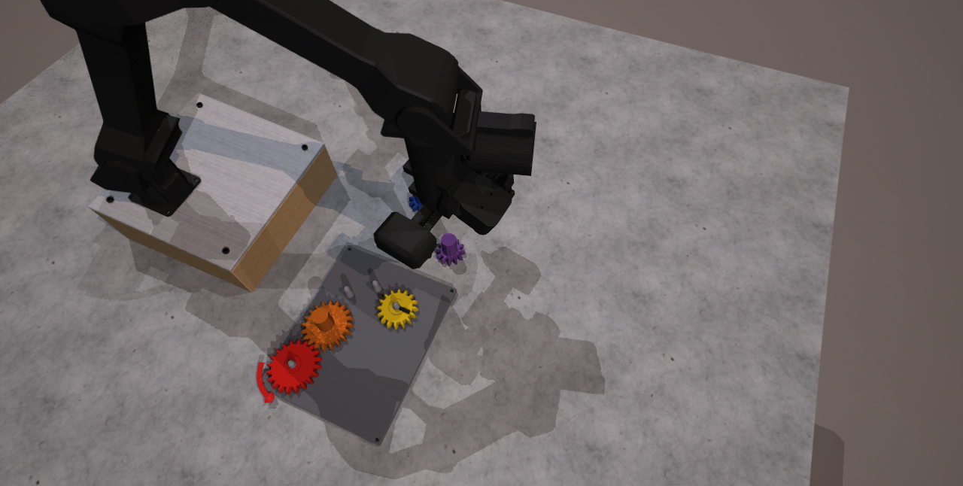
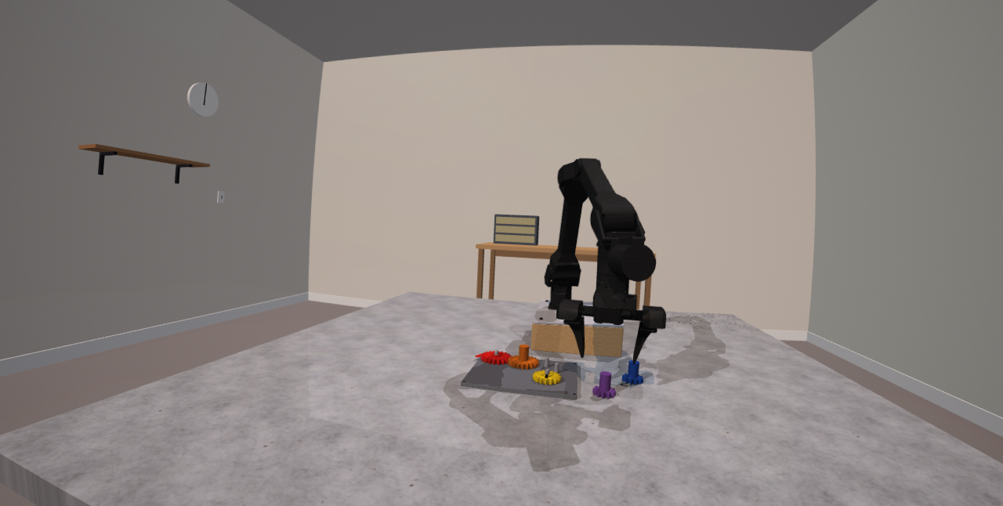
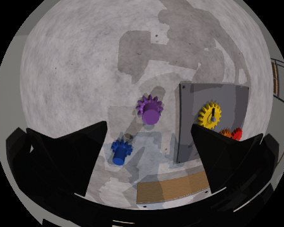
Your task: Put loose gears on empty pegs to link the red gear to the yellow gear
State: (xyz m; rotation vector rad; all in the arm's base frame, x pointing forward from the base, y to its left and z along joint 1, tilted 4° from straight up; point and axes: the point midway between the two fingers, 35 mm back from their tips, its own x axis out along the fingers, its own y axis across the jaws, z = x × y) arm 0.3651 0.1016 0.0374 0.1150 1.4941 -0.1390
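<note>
My gripper tip is 50 mm above the purple gear. The rest, counted from my gripper tip: yellow gear (110 mm to the right, 50 mm below, 30 mm behind); then orange gear (160 mm to the right, 100 mm behind, 40 mm below); then blue gear (80 mm behind, 60 mm to the left, 50 mm below).
</note>
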